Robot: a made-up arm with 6 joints.
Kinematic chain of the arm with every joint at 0, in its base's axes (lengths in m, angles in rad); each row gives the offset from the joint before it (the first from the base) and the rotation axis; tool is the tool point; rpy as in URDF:
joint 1: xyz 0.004 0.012 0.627 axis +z
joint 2: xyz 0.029 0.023 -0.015 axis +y
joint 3: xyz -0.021 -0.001 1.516 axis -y
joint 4: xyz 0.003 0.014 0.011 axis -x
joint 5: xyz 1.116 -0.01 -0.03 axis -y
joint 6: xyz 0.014 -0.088 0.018 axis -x
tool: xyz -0.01 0.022 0.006 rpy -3.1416 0 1.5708
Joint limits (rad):
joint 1: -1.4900..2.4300
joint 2: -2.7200..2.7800
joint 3: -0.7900..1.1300
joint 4: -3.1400..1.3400
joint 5: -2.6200..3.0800
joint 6: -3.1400..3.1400
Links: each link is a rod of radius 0.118 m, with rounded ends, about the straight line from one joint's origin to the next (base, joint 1, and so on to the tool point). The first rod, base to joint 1, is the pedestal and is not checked.
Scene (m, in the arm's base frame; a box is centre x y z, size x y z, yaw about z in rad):
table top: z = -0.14
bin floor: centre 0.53 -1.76 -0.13 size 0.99 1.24 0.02 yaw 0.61
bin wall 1: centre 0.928 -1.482 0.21 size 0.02 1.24 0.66 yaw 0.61
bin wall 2: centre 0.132 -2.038 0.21 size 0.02 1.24 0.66 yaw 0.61
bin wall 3: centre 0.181 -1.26 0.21 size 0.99 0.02 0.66 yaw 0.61
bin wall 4: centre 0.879 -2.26 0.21 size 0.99 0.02 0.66 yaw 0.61
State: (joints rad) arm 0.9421 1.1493 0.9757 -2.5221 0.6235 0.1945
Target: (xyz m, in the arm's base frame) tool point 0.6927 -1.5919 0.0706
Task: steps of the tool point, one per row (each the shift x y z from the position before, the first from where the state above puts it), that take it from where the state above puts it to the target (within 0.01 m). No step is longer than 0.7 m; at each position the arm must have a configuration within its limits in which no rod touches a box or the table.
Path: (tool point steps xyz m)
1: 0.4620 -0.4799 -0.0368
2: 0.2983 -0.5778 -0.0356
3: 0.1168 -0.6207 -0.0338
4: -0.0646 -0.6063 -0.0312
5: -0.2274 -0.5395 -0.0280
6: -0.3572 -0.4295 -0.0242
7: -0.4429 -0.2904 -0.0199
8: -0.4787 -0.1380 -0.0149
9: 0.0137 -0.0375 -0.3674
10: -0.0137 0.0375 -0.3743

